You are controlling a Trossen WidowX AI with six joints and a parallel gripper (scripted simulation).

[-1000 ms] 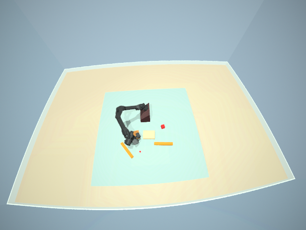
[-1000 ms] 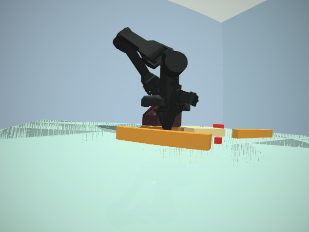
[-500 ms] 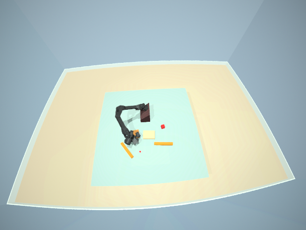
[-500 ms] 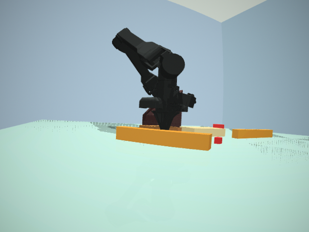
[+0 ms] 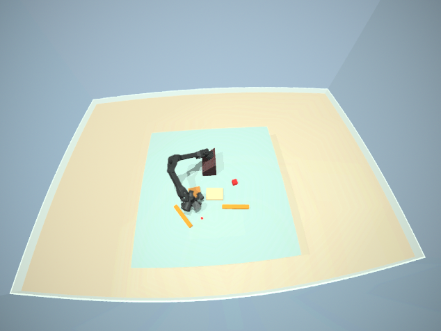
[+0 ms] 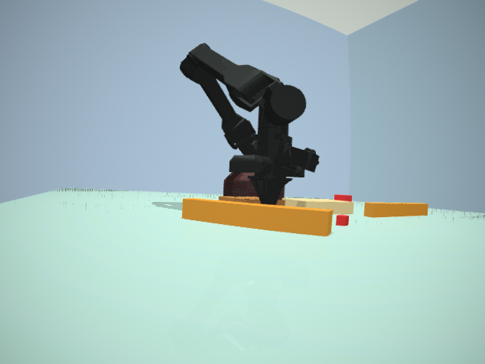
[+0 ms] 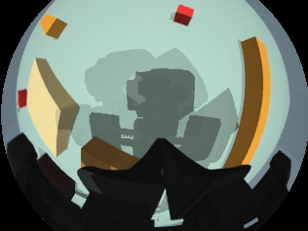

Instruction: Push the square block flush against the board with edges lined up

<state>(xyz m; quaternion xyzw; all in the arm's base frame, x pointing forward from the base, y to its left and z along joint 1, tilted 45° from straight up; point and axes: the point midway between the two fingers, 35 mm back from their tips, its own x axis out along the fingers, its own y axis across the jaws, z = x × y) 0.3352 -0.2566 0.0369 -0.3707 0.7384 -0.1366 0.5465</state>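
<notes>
Now: the orange square block 90 mm behind my gripper tip, 20 mm to the left of it and 10 mm above it. Also, from my gripper tip: red cube: 120 mm behind, 380 mm to the left, 20 mm above; then cream square block: 50 mm behind, 190 mm to the left, 10 mm above.
</notes>
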